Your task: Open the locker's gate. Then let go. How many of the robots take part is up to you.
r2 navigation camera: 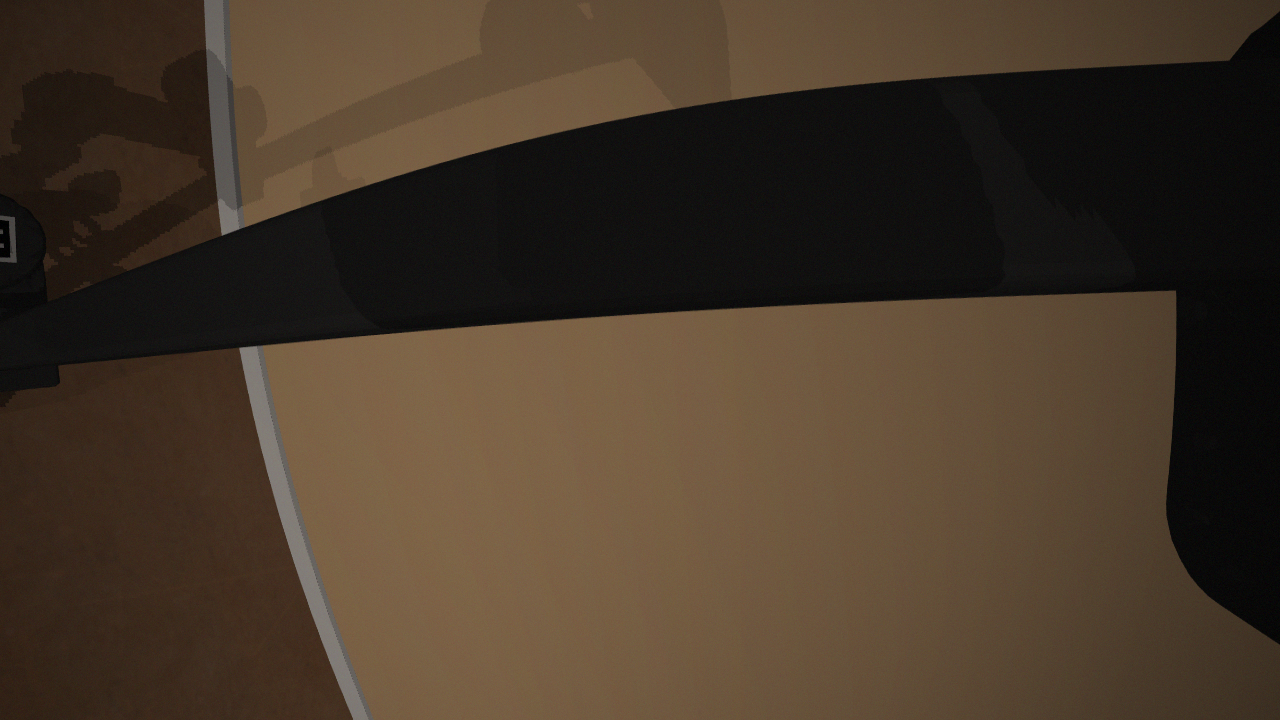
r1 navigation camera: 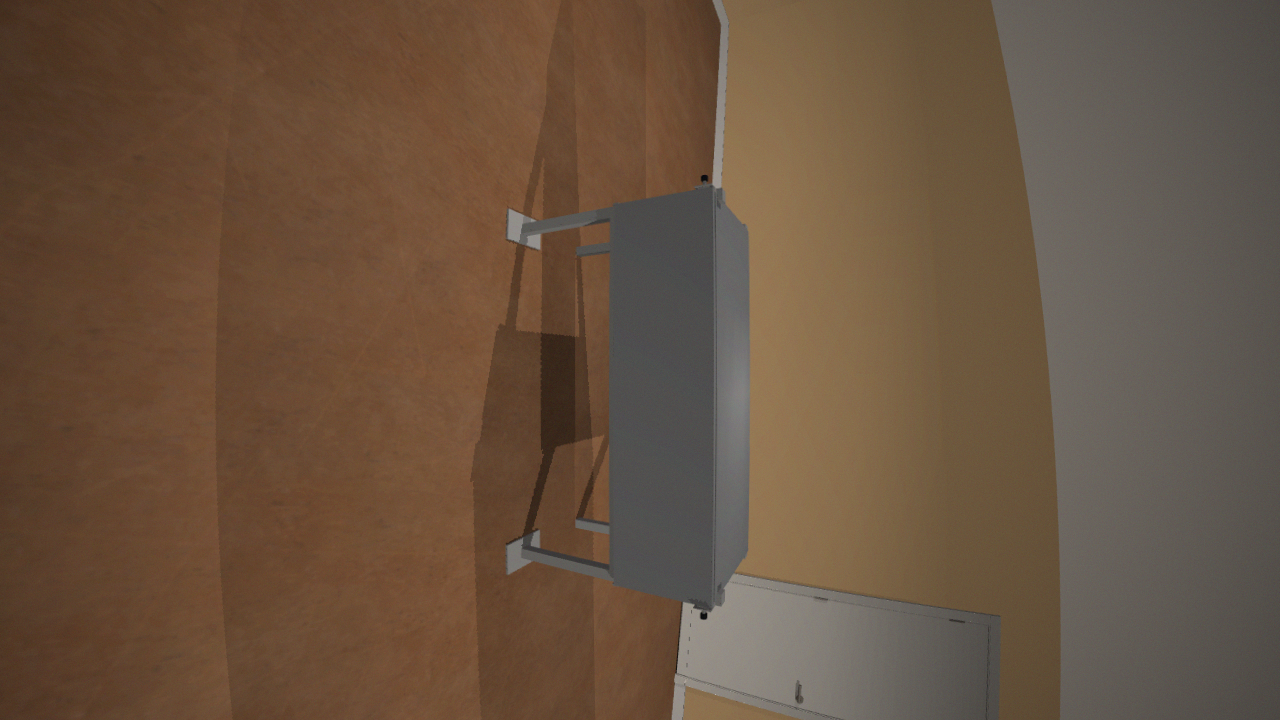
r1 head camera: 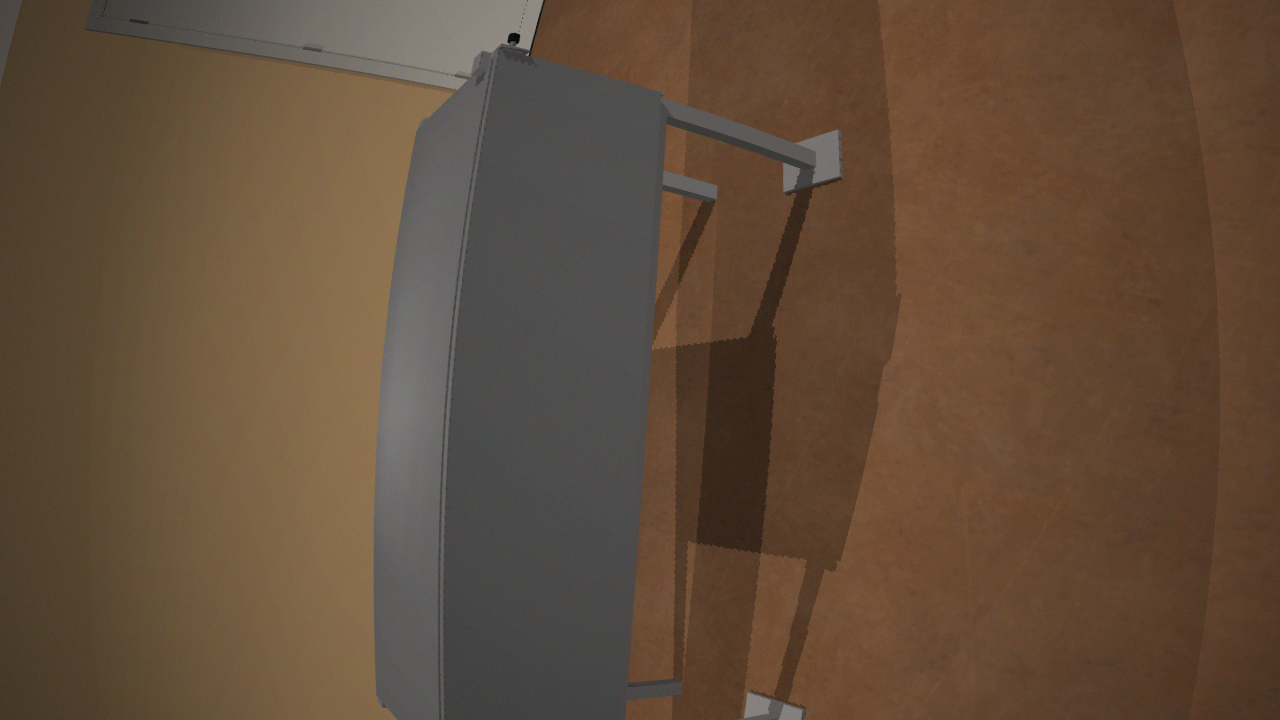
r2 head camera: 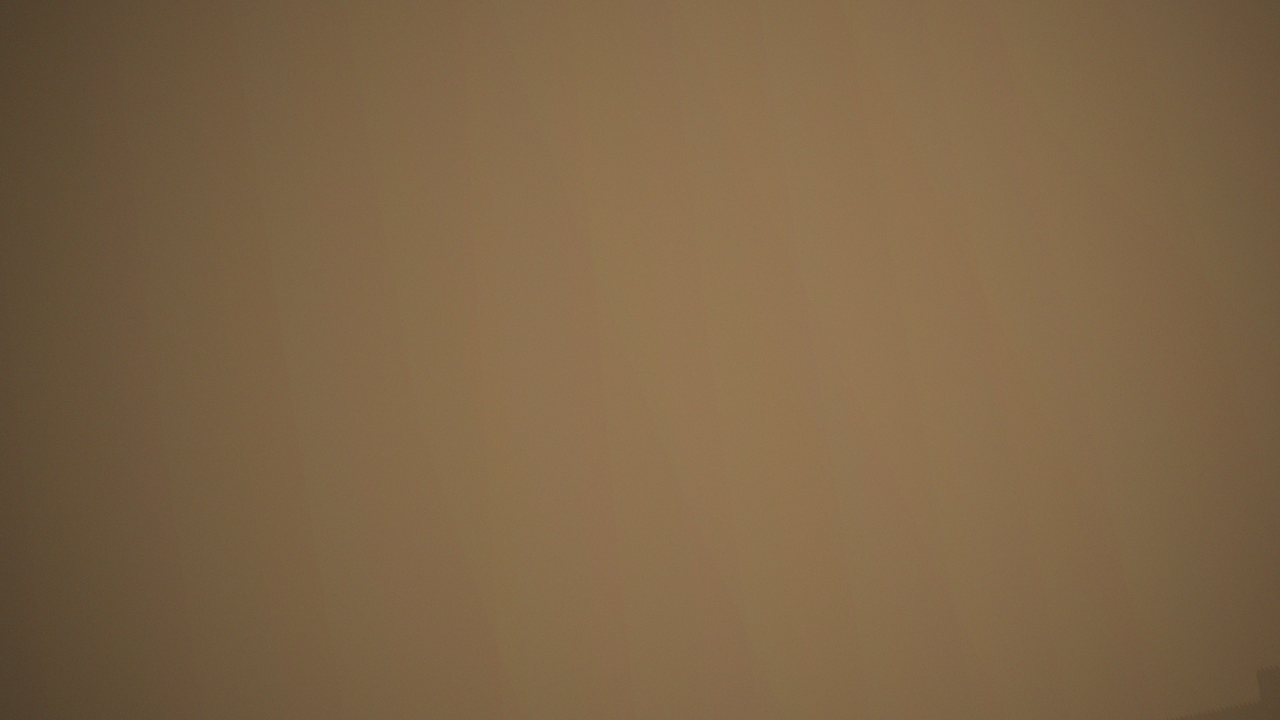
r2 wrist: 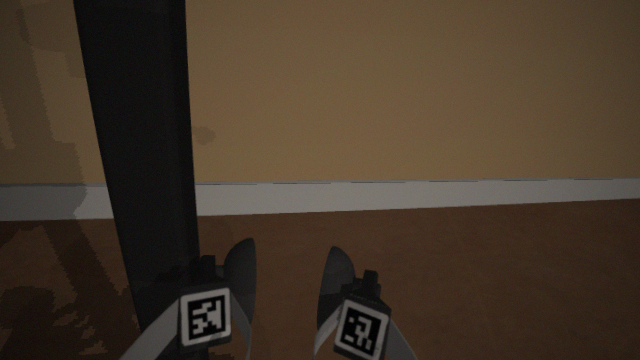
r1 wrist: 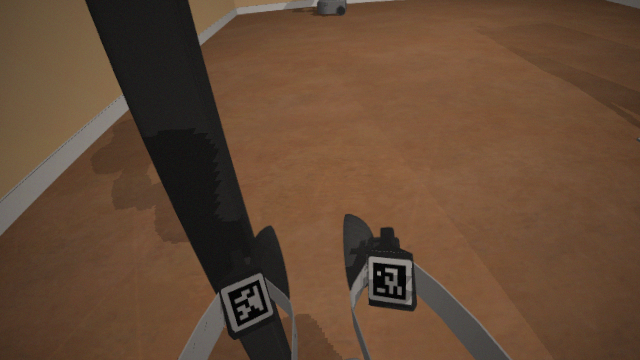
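Note:
The locker is a grey box raised on legs, seen sideways in the r1 head and r1 navigation views. Its broad side looks closed; I cannot tell which panel is the gate. A small black knob sticks out at an end of its upper edge. The r1 gripper is open and empty above the floor beside its dark mast, with the locker not showing in the r1 wrist view. The r2 gripper is open and empty, facing a wall. The locker does not show in the r2 views.
A white door is in the wall beyond the locker. A tan wall stands close to r2. A small grey wheeled object is far off by a wall. A white baseboard runs left of r1.

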